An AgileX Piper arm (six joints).
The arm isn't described. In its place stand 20 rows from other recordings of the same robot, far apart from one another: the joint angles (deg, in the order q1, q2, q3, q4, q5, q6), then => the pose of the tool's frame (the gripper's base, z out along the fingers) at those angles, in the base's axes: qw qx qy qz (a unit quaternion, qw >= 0); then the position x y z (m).
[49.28 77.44 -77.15 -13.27 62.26 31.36] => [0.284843, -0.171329, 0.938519, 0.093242, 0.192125, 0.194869, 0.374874]
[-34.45 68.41 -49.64 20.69 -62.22 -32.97] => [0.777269, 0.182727, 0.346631, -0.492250, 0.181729, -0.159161, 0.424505]
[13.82 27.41 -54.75 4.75 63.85 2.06] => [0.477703, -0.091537, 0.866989, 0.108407, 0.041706, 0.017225, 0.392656]
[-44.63 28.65 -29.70 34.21 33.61 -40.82] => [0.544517, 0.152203, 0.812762, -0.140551, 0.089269, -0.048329, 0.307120]
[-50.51 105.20 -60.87 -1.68 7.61 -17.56] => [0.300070, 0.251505, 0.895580, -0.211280, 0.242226, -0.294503, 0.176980]
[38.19 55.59 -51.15 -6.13 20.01 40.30] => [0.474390, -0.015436, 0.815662, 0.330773, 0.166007, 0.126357, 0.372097]
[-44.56 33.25 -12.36 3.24 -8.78 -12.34] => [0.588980, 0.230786, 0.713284, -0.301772, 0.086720, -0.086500, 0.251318]
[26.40 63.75 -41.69 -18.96 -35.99 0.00] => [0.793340, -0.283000, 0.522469, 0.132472, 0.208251, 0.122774, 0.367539]
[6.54 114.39 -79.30 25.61 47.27 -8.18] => [0.109855, 0.006316, 0.978075, 0.176810, 0.397048, 0.074601, 0.174430]
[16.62 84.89 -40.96 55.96 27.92 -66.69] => [0.286791, -0.304509, 0.887048, 0.195375, 0.248368, 0.110984, 0.198160]
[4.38 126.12 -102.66 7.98 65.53 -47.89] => [0.072543, -0.415956, 0.905570, 0.040772, 0.450046, 0.046003, 0.180056]
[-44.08 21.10 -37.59 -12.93 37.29 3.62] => [0.524877, 0.292741, 0.737107, -0.309001, 0.036498, -0.052518, 0.349510]
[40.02 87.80 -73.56 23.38 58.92 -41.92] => [0.188607, -0.577712, 0.771797, 0.187099, 0.220310, 0.225378, 0.309942]
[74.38 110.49 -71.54 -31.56 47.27 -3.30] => [0.183894, -0.733145, 0.641548, -0.130759, 0.134586, 0.351448, 0.170471]
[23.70 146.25 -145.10 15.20 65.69 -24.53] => [0.242046, -0.371374, 0.887135, 0.128403, 0.492787, 0.240065, 0.209204]
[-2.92 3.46 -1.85 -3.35 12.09 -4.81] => [0.648085, -0.030203, 0.758004, -0.067101, 0.059273, -0.004139, 0.201609]
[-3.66 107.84 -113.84 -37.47 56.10 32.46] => [0.428542, 0.210711, 0.851902, -0.214977, 0.422683, -0.073080, 0.400238]
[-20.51 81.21 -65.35 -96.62 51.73 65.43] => [0.405070, 0.213267, 0.684427, -0.567447, 0.258284, -0.172391, 0.379783]
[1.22 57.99 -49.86 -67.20 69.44 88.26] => [0.470856, 0.484555, 0.675241, -0.295890, 0.166370, -0.075021, 0.356462]
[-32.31 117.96 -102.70 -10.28 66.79 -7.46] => [0.076409, 0.187735, 0.972002, -0.118871, 0.362034, -0.246616, 0.243922]
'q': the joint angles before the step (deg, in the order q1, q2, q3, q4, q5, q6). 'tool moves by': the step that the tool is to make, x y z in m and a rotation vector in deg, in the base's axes. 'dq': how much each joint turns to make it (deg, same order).
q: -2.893 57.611 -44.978 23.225 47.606 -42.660
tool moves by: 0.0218 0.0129 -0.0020 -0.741 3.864 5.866
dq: 3.594 6.429 -4.162 0.012 2.291 -1.764
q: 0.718 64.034 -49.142 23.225 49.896 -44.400
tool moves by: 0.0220 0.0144 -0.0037 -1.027 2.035 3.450
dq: 3.867 5.819 -3.706 -1.282 -0.256 0.691
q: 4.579 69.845 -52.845 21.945 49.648 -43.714
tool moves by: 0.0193 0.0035 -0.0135 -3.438 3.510 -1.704
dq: 2.004 5.335 -2.129 -5.826 -0.822 5.669
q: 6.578 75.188 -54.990 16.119 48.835 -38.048
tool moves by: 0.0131 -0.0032 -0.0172 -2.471 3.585 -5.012
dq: 0.394 4.048 -0.370 -5.403 -1.167 7.571
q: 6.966 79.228 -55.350 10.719 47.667 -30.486
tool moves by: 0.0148 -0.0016 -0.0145 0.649 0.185 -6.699
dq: 0.002 3.531 -0.001 -2.312 -4.384 7.552
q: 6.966 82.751 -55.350 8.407 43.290 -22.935
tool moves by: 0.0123 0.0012 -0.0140 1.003 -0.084 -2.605
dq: 0.004 3.293 -0.002 0.333 -3.752 2.173
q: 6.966 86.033 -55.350 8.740 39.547 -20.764
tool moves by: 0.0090 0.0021 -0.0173 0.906 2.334 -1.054
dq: -0.007 3.656 -0.139 1.327 -1.355 0.263
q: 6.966 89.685 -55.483 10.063 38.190 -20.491
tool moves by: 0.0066 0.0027 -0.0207 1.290 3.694 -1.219
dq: 0.009 3.985 0.010 2.039 -0.505 0.095
